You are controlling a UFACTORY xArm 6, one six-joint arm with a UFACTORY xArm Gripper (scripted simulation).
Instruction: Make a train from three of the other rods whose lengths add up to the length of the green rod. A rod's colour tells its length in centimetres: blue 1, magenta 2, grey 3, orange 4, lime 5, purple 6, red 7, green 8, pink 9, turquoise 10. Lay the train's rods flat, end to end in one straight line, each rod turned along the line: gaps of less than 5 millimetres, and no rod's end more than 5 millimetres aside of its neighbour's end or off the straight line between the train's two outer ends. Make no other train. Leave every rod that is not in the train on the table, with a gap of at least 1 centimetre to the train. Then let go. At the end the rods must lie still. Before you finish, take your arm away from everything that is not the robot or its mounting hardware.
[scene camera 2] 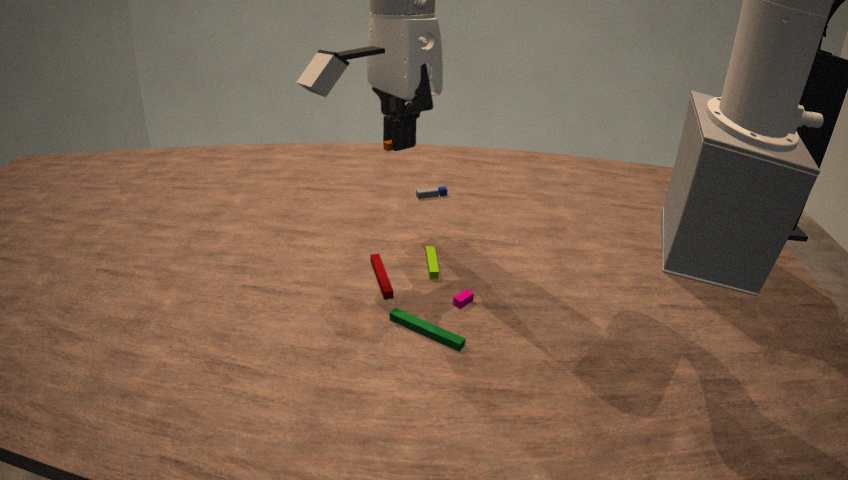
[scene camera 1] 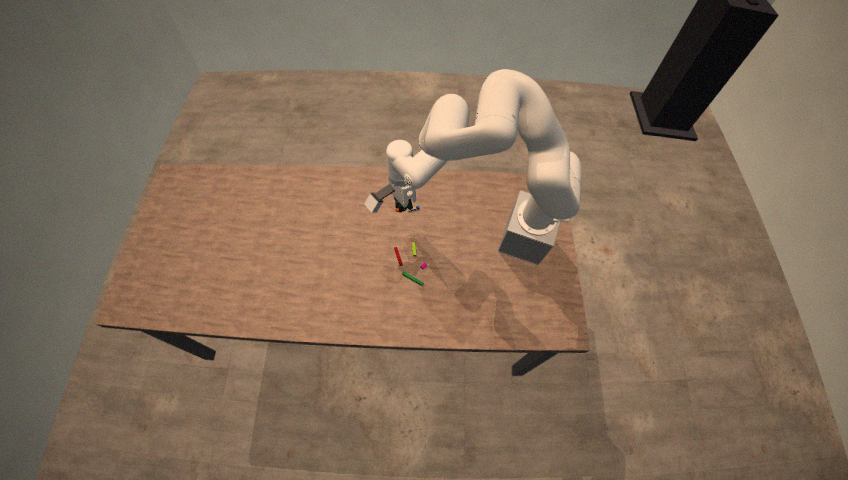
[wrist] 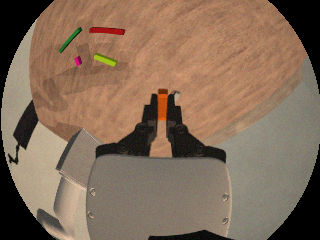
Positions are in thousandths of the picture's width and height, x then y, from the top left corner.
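The gripper (scene camera 2: 471,305), (scene camera 1: 473,434), (wrist: 508,431) is visible, as is a green rod (scene camera 2: 509,691).
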